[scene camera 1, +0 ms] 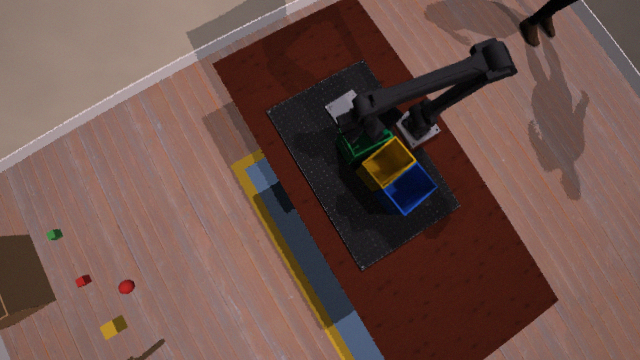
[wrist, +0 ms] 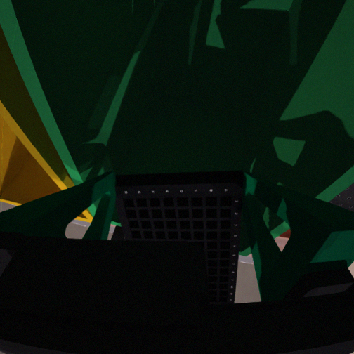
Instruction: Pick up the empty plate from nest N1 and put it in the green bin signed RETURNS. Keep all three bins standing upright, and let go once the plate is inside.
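Observation:
The empty plate, black with a grid of wells, is held between the fingers of my gripper, which is shut on it. In the scene view the arm hides the plate and the fingertips. The green bin stands upright under the gripper, and its dark inside fills most of the wrist view beyond the plate. The plate lies across the bin's opening in that view; how deep it is relative to the rim I cannot tell. The RETURNS sign is not readable. A pale nest shows partly beside the gripper; its label is not readable.
The yellow bin stands upright close beside the green one, and the blue bin stands upright beyond it. All stand on the black perforated board. The arm's base plate is near the green and yellow bins.

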